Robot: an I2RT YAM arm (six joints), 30 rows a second.
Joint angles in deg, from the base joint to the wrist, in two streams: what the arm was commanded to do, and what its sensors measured. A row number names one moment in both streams.
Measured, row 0: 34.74, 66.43, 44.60, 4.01, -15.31, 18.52
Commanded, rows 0 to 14: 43.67, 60.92, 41.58, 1.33, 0.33, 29.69; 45.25, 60.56, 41.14, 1.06, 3.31, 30.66; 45.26, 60.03, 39.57, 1.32, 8.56, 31.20; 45.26, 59.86, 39.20, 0.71, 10.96, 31.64; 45.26, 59.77, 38.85, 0.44, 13.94, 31.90; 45.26, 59.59, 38.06, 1.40, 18.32, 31.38; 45.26, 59.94, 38.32, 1.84, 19.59, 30.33; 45.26, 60.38, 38.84, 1.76, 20.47, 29.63; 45.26, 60.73, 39.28, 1.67, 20.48, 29.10; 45.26, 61.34, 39.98, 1.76, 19.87, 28.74; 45.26, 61.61, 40.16, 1.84, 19.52, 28.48; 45.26, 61.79, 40.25, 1.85, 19.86, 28.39; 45.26, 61.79, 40.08, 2.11, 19.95, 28.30; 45.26, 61.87, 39.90, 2.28, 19.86, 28.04; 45.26, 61.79, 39.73, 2.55, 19.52, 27.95
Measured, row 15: 45.47, 61.84, 38.52, 0.67, 13.93, 29.15
